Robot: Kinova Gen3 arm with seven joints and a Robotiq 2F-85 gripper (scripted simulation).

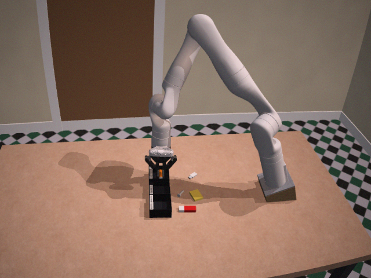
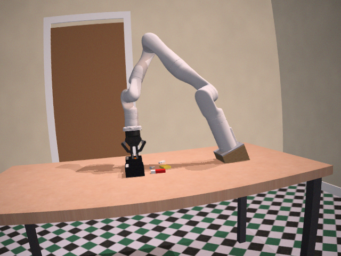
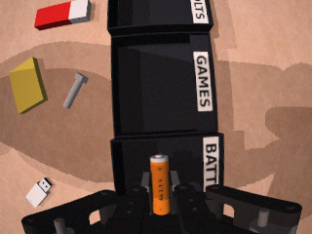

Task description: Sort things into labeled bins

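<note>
The orange battery lies 20 mm below my hand. The rest, counted from my hand: bolt (70 mm behind, 100 mm to the left, 40 mm below); then red battery (40 mm below); then USB stick (140 mm behind, 10 mm to the right, 50 mm below).
</note>
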